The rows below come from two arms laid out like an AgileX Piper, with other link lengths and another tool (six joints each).
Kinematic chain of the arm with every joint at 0, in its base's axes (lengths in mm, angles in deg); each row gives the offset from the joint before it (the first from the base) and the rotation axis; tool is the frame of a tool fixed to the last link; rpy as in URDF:
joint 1: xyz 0 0 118.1 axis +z
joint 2: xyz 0 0 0 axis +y
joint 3: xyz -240 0 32.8 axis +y
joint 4: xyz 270.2 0 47.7 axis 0.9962 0 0.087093
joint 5: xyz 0 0 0 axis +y
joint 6: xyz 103.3 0 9 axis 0.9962 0 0.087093
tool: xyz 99.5 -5 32.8 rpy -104.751 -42.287 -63.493
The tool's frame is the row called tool.
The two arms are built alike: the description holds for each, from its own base.
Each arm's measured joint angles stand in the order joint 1, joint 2, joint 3, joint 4, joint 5, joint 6.
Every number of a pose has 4 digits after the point. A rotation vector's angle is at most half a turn.
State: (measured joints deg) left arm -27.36 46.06 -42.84 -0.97 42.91 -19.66; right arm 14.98 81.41 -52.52 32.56 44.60 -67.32
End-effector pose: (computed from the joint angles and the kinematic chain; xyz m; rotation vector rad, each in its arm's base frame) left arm 0.2674 -0.1369 0.2291 -2.6488 1.2100 -0.7360; right arm 0.3222 0.1788 0.1145 -2.7154 -0.5174 -0.0030
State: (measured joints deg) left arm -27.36 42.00 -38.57 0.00 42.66 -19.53; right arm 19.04 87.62 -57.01 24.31 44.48 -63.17
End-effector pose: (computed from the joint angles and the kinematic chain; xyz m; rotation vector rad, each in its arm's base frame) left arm 0.2565 -0.1290 0.2176 -2.6291 1.2098 -0.7345; right arm 0.3286 0.1899 0.0923 -2.8035 -0.6214 0.0735
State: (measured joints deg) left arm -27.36 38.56 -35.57 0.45 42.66 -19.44; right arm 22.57 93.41 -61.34 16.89 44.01 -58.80
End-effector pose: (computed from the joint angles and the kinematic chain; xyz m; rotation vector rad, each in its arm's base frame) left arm 0.2479 -0.1235 0.2113 -2.6176 1.2082 -0.7445; right arm 0.3378 0.2002 0.0732 -2.8818 -0.7022 0.1190
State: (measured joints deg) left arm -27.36 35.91 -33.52 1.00 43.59 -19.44; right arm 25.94 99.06 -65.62 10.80 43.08 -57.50
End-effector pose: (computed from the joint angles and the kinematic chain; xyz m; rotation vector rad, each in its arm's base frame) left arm 0.2405 -0.1183 0.2053 -2.6094 1.2082 -0.7347; right arm 0.3470 0.2147 0.0561 -2.9400 -0.8428 0.1263
